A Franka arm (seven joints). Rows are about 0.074 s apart.
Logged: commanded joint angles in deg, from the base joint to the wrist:
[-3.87, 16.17, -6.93, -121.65, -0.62, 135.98, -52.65]
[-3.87, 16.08, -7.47, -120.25, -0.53, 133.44, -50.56]
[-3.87, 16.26, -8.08, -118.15, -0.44, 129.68, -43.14]
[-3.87, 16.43, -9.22, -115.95, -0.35, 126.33, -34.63]
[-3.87, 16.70, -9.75, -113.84, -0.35, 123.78, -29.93]
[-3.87, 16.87, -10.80, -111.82, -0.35, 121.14, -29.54]
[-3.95, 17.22, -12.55, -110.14, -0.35, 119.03, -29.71]
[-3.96, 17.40, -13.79, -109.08, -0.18, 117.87, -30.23]
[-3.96, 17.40, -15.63, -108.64, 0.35, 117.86, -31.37]
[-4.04, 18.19, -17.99, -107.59, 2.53, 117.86, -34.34]
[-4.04, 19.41, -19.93, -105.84, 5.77, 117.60, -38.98]
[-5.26, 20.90, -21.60, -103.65, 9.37, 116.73, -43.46]
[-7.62, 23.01, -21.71, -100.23, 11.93, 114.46, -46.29]
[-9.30, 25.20, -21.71, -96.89, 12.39, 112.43, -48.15]
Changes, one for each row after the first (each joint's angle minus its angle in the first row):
[0.00, -0.09, -0.54, 1.40, 0.09, -2.54, 2.09]
[0.00, 0.09, -1.15, 3.50, 0.18, -6.30, 9.51]
[0.00, 0.26, -2.29, 5.70, 0.27, -9.65, 18.02]
[0.00, 0.53, -2.82, 7.81, 0.27, -12.20, 22.72]
[0.00, 0.70, -3.87, 9.83, 0.27, -14.84, 23.11]
[-0.08, 1.05, -5.62, 11.51, 0.27, -16.95, 22.94]
[-0.09, 1.23, -6.86, 12.57, 0.44, -18.11, 22.42]
[-0.09, 1.23, -8.70, 13.01, 0.97, -18.12, 21.28]
[-0.17, 2.02, -11.06, 14.06, 3.15, -18.12, 18.31]
[-0.17, 3.24, -13.00, 15.81, 6.39, -18.38, 13.67]
[-1.39, 4.73, -14.67, 18.00, 9.99, -19.25, 9.19]
[-3.75, 6.84, -14.78, 21.42, 12.55, -21.52, 6.36]
[-5.43, 9.03, -14.78, 24.76, 13.01, -23.55, 4.50]

